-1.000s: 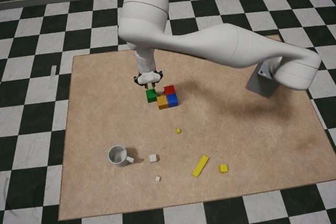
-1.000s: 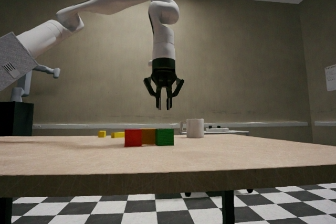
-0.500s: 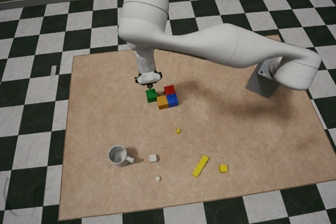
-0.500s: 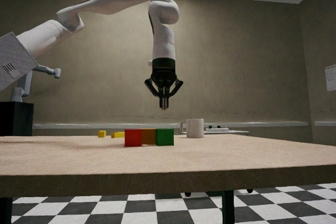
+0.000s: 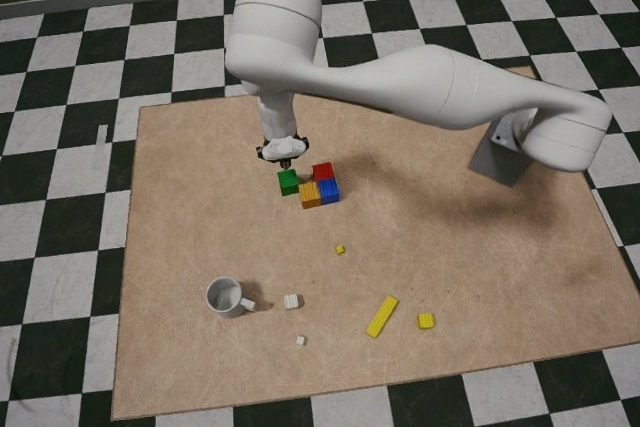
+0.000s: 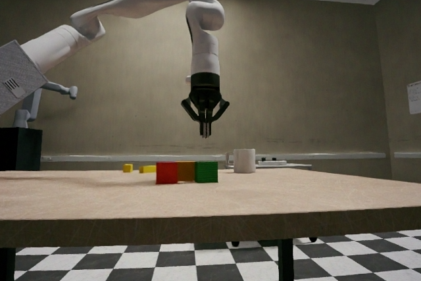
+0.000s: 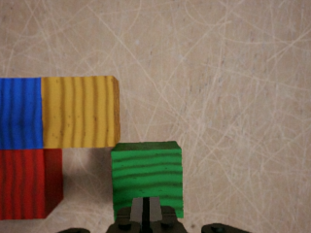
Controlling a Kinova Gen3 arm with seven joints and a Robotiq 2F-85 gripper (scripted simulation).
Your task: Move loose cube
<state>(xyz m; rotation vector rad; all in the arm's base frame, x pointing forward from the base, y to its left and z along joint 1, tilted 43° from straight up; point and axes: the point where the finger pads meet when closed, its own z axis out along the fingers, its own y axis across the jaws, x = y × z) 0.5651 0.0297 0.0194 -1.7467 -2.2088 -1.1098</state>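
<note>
Now: the green cube 10 cm below my hand. The rest, counted from my hand: red cube: 10 cm below, 9 cm behind, 3 cm to the right; then blue cube: 11 cm behind, 10 cm below, 2 cm to the left; then orange cube: 10 cm below, 6 cm behind, 3 cm to the left.
</note>
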